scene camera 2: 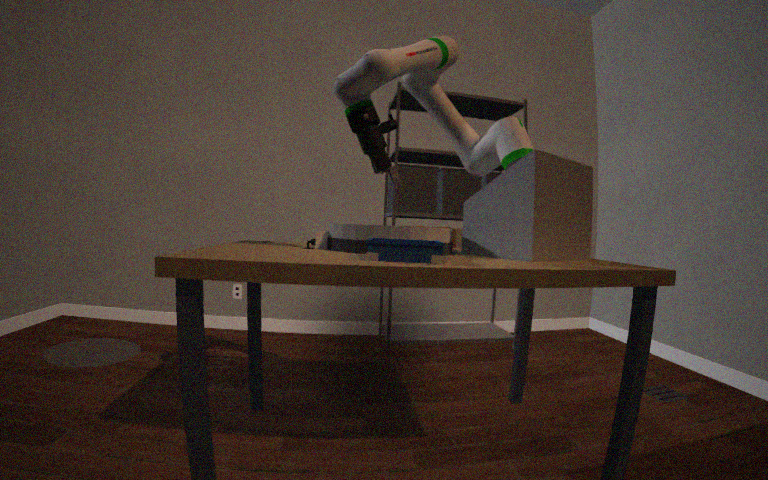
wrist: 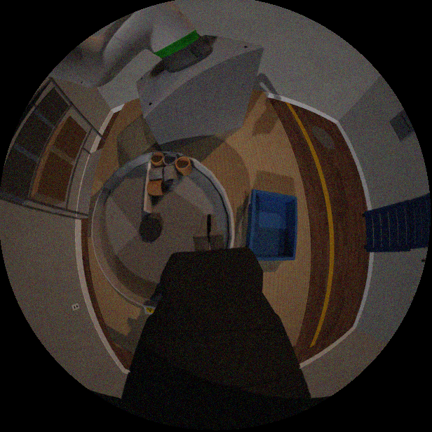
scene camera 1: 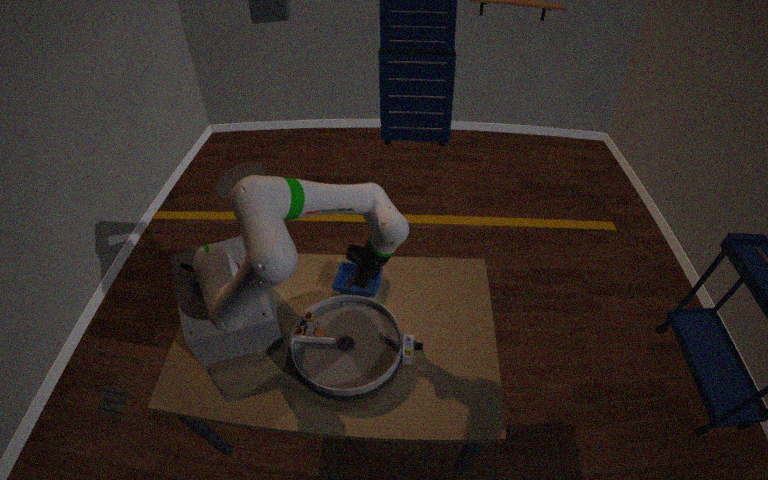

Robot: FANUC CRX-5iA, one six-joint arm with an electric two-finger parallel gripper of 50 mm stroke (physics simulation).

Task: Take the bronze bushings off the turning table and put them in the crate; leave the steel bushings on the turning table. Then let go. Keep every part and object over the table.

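Frame: origin at the arm's base, x ahead, y left, z up, level; metres.
Seen in the pictures: gripper, fingertip midpoint: (scene camera 2: 398,186) (scene camera 1: 348,286); arm's base, link origin: (scene camera 2: 526,180).
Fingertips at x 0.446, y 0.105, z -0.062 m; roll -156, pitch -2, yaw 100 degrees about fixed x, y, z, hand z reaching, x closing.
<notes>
Pixels of each thing's top centre, then the offset from my fingertips to it. "pt": a spot on its surface instead.
- white bar, surface spot: (scene camera 1: 314,339) pt 0.099 m back, 0.176 m right, 0.128 m down
- small cluster, top centre: (scene camera 1: 302,322) 0.164 m back, 0.120 m right, 0.115 m down
- blue crate, top centre: (scene camera 2: 404,240) (scene camera 1: 357,277) 0.017 m back, 0.178 m left, 0.156 m down
- small labelled box, surface spot: (scene camera 1: 407,350) pt 0.250 m ahead, 0.146 m right, 0.146 m down
The turning table (scene camera 1: 345,390) (wrist: 222,189) (scene camera 2: 394,231) is a round grey dish on the wooden table. Three bronze bushings (wrist: 183,165) (wrist: 157,158) (wrist: 154,187) and two steel bushings (wrist: 169,173) (wrist: 155,174) cluster at its rim near the robot base, beside a white bar (scene camera 1: 314,339); in scene camera 1 they show as a small cluster (scene camera 1: 302,326). The blue crate (scene camera 1: 343,285) (wrist: 252,217) (scene camera 2: 402,250) stands just beyond the dish and looks empty. My gripper (scene camera 1: 359,283) (scene camera 2: 380,169) (wrist: 209,226) hangs high above the crate's near edge, tilted. Its fingers are closed together and I see nothing between them.
The robot's grey pedestal (scene camera 1: 229,330) (scene camera 2: 529,207) (wrist: 193,100) stands at the table's left. A small labelled box (scene camera 1: 407,350) sits at the dish's right rim. A shelf rack (scene camera 2: 389,196) stands behind the table and a dark blue cabinet (scene camera 1: 415,71) at the far wall.
</notes>
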